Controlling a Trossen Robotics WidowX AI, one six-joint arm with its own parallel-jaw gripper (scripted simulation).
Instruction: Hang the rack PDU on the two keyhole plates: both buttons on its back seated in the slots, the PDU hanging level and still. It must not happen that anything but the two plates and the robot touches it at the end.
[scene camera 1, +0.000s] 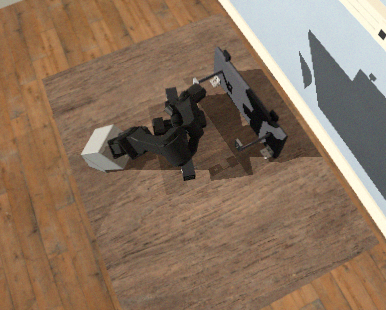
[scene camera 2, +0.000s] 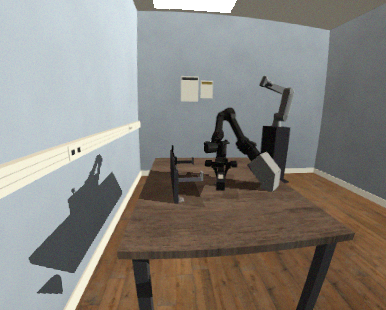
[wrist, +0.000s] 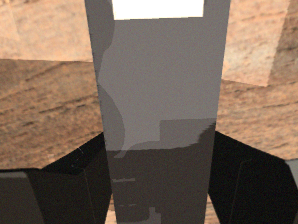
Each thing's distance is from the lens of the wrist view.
gripper (wrist: 155, 131): 0.11 m
rack PDU (wrist: 158, 77): 0.06 m
